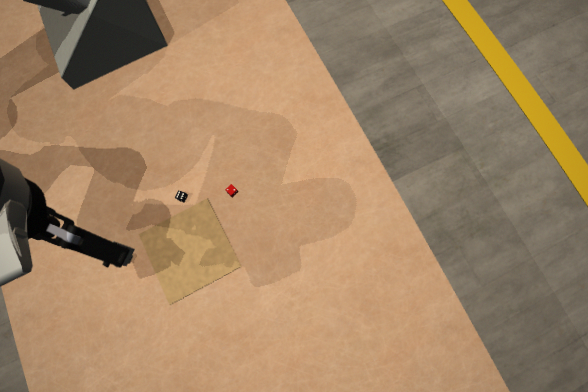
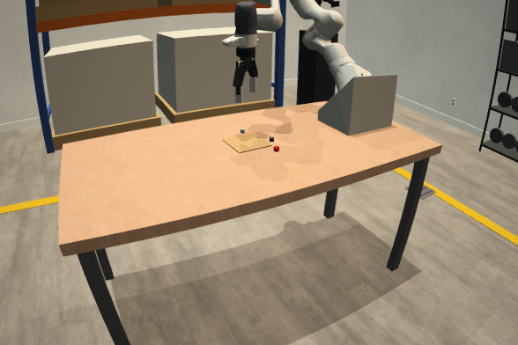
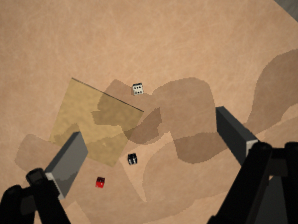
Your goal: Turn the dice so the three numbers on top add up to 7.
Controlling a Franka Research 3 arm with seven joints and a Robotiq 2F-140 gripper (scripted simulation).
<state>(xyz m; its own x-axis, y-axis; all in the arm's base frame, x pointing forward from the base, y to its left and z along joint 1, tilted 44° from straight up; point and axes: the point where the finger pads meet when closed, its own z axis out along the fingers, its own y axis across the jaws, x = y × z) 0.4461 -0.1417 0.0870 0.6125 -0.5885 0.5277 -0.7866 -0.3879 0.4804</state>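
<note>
The white die is 10 mm ahead of my hand and 150 mm below it. From my hand the other things lie so: black die: 40 mm behind, 130 mm to the left, 150 mm below; then red die: 220 mm to the left, 150 mm below; then tan mat: 60 mm ahead, 100 mm to the left, 160 mm below.
</note>
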